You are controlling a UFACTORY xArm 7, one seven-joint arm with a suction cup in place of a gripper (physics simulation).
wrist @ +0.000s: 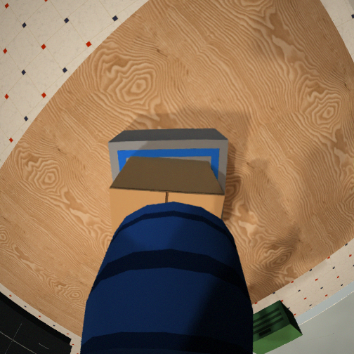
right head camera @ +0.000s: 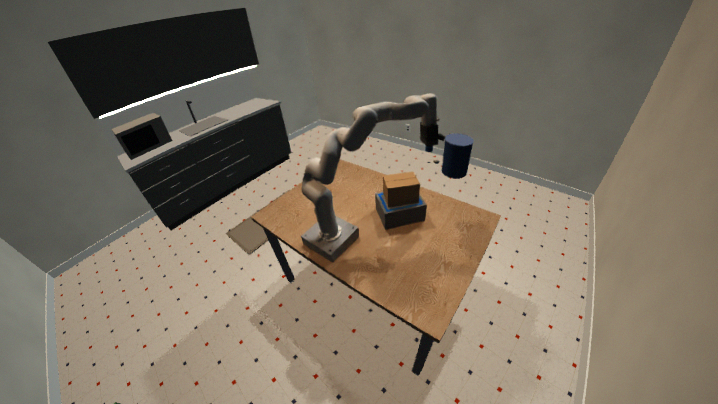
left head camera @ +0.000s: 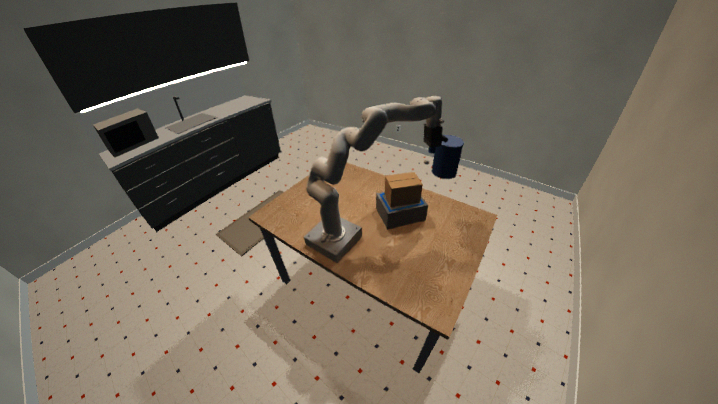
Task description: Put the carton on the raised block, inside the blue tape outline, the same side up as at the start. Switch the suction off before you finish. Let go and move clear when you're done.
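Places are measured from the arm's base along level axes (x back, y right, z up), in metres.
Where they show: end effector, tool point: (right head camera: 429, 150) (left head camera: 431, 151); arm's base, origin of the base link: (right head camera: 330, 233) (left head camera: 333, 233).
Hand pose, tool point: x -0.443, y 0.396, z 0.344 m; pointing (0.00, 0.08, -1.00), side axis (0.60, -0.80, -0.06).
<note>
Each offset is from my tool point to the top centre of the thing. Level surfaces: height alone.
The brown carton {dz -0.163, dx +0.081, dy -0.125 m} (left head camera: 403, 191) (right head camera: 401, 190) (wrist: 165, 175) sits upright on the dark grey raised block {dz -0.292, dx +0.089, dy -0.125 m} (left head camera: 407, 217) (right head camera: 405, 217) (wrist: 167, 135), its seam side up. The blue tape outline (wrist: 167, 152) shows around the carton's base in the head views and beyond its far side in the wrist view. The carton and my cup hide the rest of the tape in the wrist view. My gripper, the blue suction cup (left head camera: 432, 149) (right head camera: 428, 148) (wrist: 172, 207), is open and hangs well above and apart from the carton, holding nothing.
The block stands on the wooden table {dz -0.413 m} (left head camera: 436, 271) (right head camera: 431, 266) (wrist: 200, 75), beside the arm's grey base plate (left head camera: 321, 243) (right head camera: 318, 243). A dark blue barrel (left head camera: 446, 159) (right head camera: 456, 156) stands beyond the table. A green box (wrist: 277, 325) shows at the wrist view's lower right.
</note>
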